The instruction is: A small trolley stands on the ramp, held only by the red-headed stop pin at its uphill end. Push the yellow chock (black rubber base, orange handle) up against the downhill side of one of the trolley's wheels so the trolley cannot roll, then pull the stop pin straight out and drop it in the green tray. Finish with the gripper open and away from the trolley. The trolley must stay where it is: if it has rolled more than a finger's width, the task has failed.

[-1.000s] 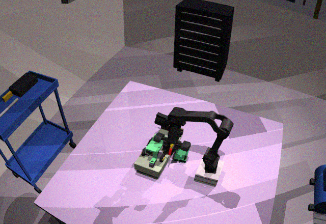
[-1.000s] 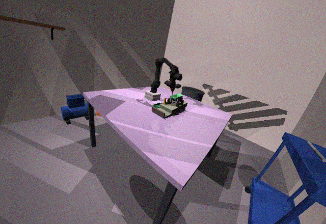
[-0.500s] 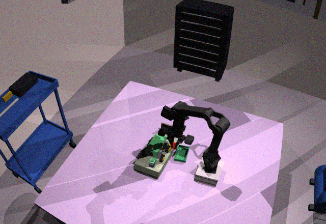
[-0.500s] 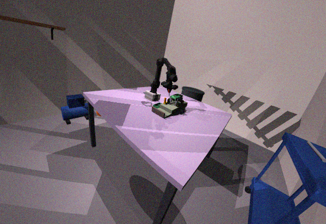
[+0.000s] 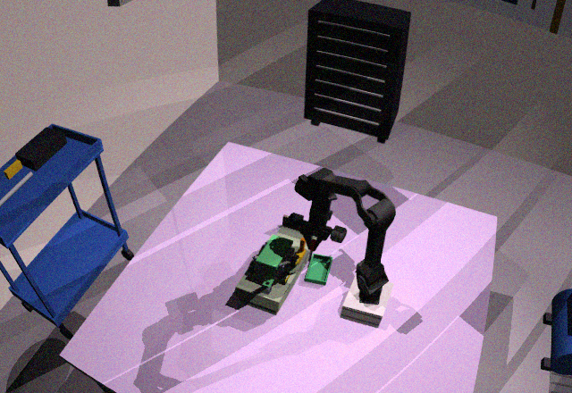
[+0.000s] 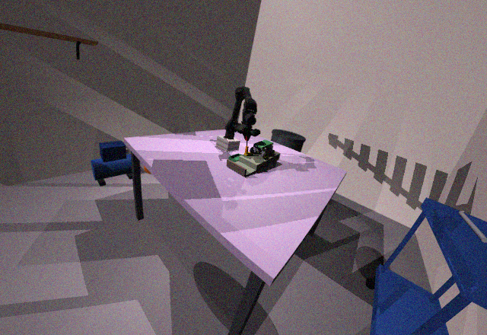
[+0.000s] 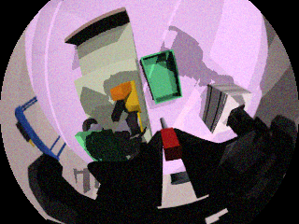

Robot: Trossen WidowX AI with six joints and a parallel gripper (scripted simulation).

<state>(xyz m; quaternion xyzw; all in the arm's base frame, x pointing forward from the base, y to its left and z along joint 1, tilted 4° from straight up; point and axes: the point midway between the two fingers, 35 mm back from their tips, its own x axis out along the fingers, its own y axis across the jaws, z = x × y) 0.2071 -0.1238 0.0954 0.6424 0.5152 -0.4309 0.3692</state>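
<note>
My gripper tip is now 150 mm above the green tray, 30 mm to the left of it and 30 mm past it. Also, from my gripper tip: yellow chock: 60 mm below, 40 mm ahead, 30 mm to the right; then green-topped trolley: 110 mm ahead, 40 mm to the left, 30 mm below; then red-headed stop pin: right at my gripper tip.
</note>
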